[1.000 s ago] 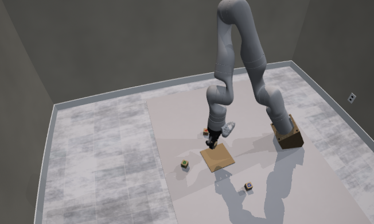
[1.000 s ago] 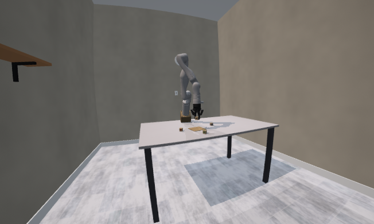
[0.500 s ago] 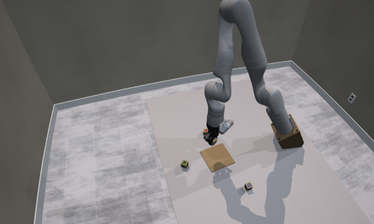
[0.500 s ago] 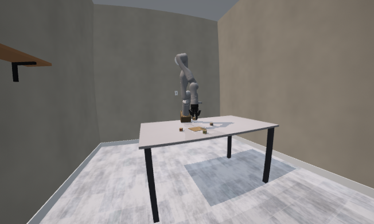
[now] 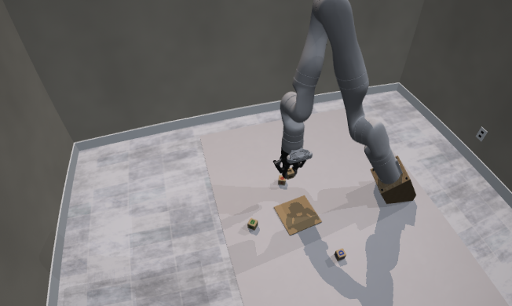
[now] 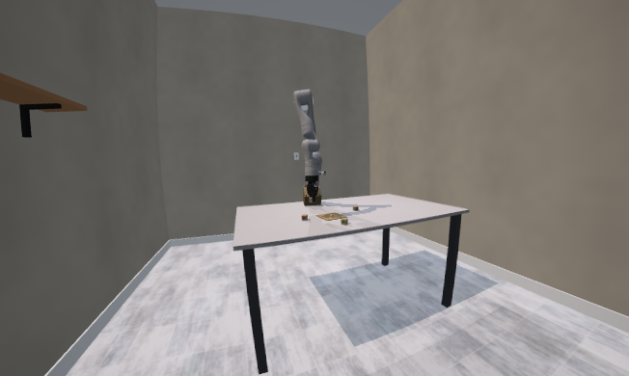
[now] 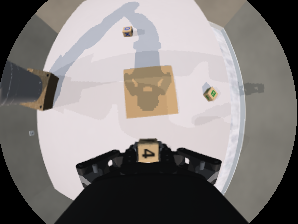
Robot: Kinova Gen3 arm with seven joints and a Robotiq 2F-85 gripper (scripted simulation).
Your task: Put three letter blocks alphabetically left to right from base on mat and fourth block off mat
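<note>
My hand is 12 cm to the right of the tan mat and 12 cm above it. The rest, counted from my hand: block: right at my hand.
</note>
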